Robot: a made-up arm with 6 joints. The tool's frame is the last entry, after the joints.
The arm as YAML. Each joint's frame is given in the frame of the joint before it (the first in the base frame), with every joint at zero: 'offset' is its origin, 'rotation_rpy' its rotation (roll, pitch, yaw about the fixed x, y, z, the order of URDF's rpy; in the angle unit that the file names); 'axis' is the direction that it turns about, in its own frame. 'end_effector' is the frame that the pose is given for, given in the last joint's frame.
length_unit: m
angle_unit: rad
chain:
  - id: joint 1
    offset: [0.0, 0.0, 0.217]
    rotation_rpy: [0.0, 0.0, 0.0]
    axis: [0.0, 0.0, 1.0]
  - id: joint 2
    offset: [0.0, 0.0, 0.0]
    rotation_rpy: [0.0, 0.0, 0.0]
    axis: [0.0, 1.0, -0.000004]
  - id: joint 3
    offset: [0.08, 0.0, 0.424]
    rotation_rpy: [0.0, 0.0, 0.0]
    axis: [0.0, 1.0, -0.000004]
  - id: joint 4
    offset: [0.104, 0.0, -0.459]
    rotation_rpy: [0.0, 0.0, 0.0]
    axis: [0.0, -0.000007, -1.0]
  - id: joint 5
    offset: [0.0, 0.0, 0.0]
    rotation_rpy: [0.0, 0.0, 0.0]
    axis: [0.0, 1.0, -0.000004]
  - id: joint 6
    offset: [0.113, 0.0, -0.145]
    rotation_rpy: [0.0, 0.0, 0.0]
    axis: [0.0, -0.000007, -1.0]
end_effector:
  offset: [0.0, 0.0, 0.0]
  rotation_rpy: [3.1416, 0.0, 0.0]
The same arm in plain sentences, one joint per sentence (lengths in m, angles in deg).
The arm has six revolute joints in a row. What follows holds with every joint at zero, and every direction is one of the base frame's.
Joint 1 is mounted 0.217 m along +z from the base frame's origin and rotates about +z.
Joint 2 is mounted at the same point as joint 1 and rotates about +y.
Joint 3 is mounted 0.08 m along +x and 0.424 m along +z from joint 2 and rotates about +y.
Joint 4 is mounted 0.104 m along +x and 0.459 m along -z from joint 3 and rotates about -z.
Joint 5 is mounted at the same point as joint 4 and rotates about +y.
Joint 6 is mounted 0.113 m along +x and 0.145 m along -z from joint 5 and rotates about -z.
The tool frame, which is the frame that the pose is given for, is mounted at the same point as joint 6; its axes are the base frame's turned by roll -180, pitch 0 and yaw 0 deg (as in URDF: about the fixed x, then y, then z).

